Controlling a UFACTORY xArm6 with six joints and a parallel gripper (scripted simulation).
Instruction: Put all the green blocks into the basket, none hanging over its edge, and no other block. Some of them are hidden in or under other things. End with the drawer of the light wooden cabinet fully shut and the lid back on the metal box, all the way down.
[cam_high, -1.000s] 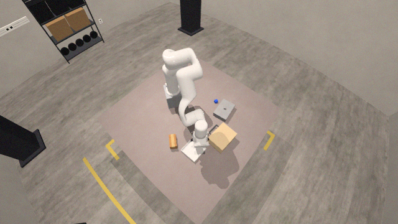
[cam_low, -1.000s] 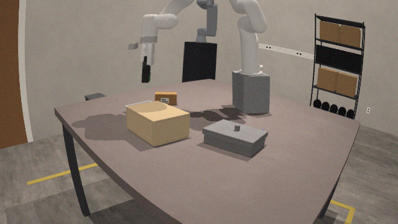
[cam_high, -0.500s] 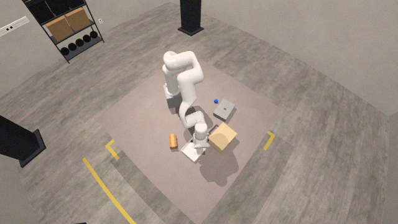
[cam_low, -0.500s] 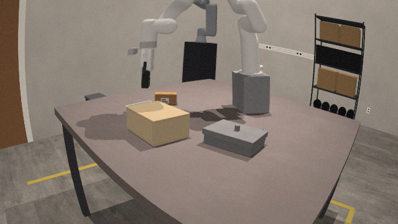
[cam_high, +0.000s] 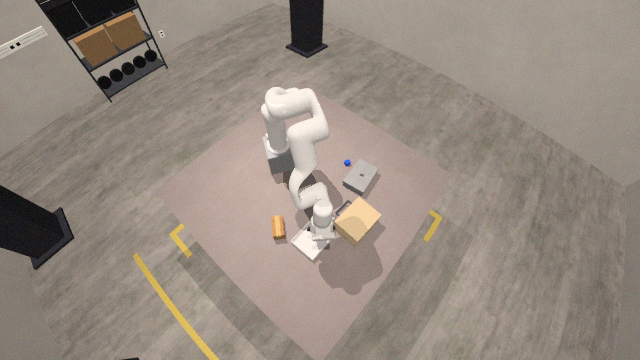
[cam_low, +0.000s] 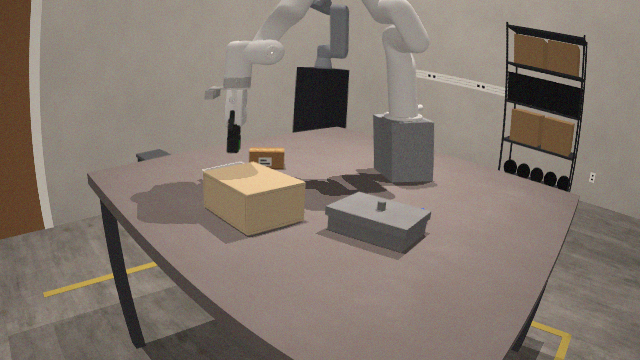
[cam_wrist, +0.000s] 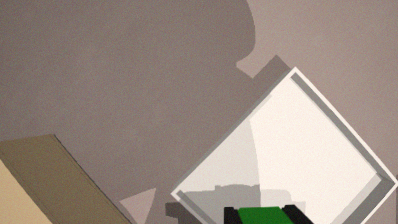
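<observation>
The white basket is 100 mm below my hand, 30 mm to the right of it and 30 mm behind it. The rest, counted from my hand: metal box (430 mm to the left, 90 mm below, 70 mm behind); light wooden cabinet (190 mm to the left, 70 mm below, 70 mm ahead); grey metal lid (430 mm to the left, 70 mm below, 70 mm behind).
</observation>
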